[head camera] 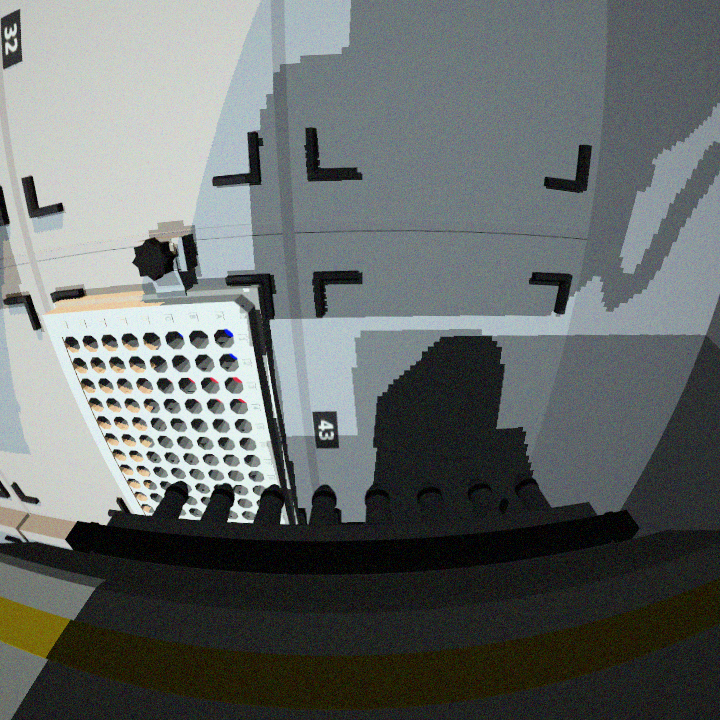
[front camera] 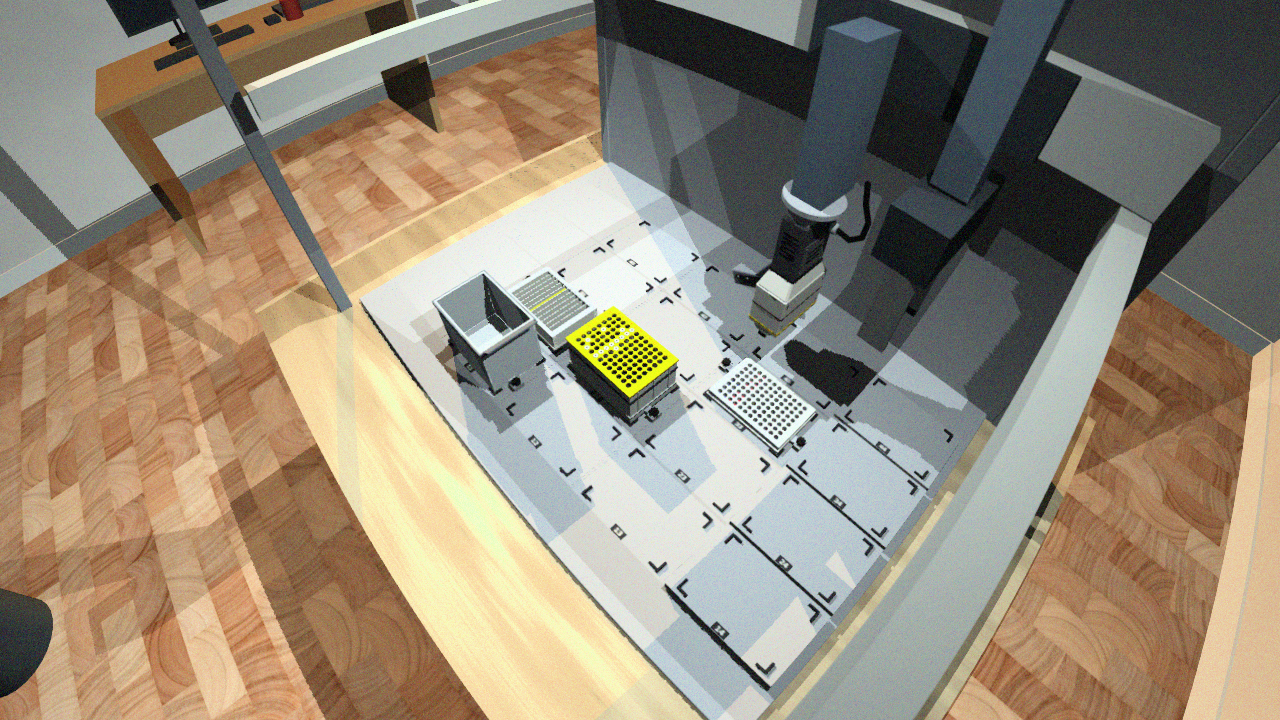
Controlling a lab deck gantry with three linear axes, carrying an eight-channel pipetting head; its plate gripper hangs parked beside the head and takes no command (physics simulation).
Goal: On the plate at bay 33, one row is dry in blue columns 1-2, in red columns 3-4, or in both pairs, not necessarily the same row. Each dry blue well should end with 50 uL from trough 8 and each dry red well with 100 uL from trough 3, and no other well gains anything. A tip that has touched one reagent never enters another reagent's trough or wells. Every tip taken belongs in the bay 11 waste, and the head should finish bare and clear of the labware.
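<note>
The white plate (front camera: 780, 438) (head camera: 154, 310) stands flat right of the tip rack. In the head view, blue shows in a few wells at its upper right, red in several wells below; many well bottoms are hidden by the viewing angle. My pipetting head (front camera: 785, 304) is raised behind the plate; its nozzles (head camera: 324, 497) look bare. A small dark part (front camera: 747, 275) juts from its left side; I cannot tell the parked gripper's state. The yellow tip rack (front camera: 631, 390) has white spots among dark holes. The trough block (front camera: 561, 336) is grey with one yellow strip. The waste bin (front camera: 510, 367) is open-topped.
Black corner brackets (front camera: 657, 565) mark the bays. A clamp knob (head camera: 153, 258) sits at the plate's upper edge in the head view. The bay 43 label (head camera: 325, 429) lies right of the plate. A grey rail (front camera: 1011, 465) runs along the deck's right side.
</note>
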